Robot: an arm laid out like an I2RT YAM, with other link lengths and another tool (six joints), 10 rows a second.
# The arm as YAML. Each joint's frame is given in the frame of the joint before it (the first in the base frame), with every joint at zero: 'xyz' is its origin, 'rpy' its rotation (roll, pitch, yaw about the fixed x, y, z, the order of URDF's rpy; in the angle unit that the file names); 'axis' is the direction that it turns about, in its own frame. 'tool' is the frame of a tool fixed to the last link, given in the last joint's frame.
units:
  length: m
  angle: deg
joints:
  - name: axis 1
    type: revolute
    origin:
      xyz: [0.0, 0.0, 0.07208]
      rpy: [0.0, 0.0, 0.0]
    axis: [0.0, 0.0, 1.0]
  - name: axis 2
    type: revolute
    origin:
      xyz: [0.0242, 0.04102, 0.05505]
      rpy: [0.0, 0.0, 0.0]
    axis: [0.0, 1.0, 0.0]
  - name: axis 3
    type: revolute
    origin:
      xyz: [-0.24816, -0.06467, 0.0]
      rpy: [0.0, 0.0, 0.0]
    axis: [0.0, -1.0, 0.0]
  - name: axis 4
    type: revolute
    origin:
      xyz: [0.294, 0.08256, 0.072]
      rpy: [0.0, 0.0, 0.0]
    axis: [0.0, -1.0, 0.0]
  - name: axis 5
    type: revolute
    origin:
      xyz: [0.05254, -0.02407, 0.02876]
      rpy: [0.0, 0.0, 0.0]
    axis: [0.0, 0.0, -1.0]
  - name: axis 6
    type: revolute
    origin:
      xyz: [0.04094, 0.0, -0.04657]
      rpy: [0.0, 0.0, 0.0]
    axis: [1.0, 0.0, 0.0]
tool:
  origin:
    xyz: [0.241, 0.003, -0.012]
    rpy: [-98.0, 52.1, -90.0]
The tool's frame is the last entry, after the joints.
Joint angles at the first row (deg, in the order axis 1, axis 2, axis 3, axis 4, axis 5, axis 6):
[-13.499, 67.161, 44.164, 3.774, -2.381, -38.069]
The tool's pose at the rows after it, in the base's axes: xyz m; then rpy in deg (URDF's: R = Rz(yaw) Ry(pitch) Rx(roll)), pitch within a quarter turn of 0, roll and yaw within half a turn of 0:
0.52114 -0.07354 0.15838 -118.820 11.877 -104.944
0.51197 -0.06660 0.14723 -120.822 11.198 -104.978
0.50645 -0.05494 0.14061 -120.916 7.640 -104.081
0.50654 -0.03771 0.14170 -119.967 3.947 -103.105
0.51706 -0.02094 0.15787 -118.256 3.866 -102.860
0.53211 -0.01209 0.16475 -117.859 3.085 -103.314
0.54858 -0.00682 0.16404 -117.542 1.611 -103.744
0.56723 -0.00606 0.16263 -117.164 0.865 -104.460
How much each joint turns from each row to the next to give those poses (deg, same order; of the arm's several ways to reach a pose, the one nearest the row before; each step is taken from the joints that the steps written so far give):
[1.482, -1.158, -1.803, -0.494, 0.929, -1.889]
[0.967, -1.235, -0.931, -2.308, 0.764, -0.303]
[3.087, -1.034, -1.660, 0.265, 3.364, -2.433]
[4.733, 0.049, -0.607, 1.262, 5.006, -2.041]
[3.828, 1.917, 2.646, 0.768, 3.600, 0.966]
[2.542, 4.345, 3.937, 0.531, 3.129, 0.265]
[1.736, 4.960, 3.275, 1.723, 2.565, -0.669]
[0.679, 5.152, 3.565, 1.789, 1.604, -0.303]

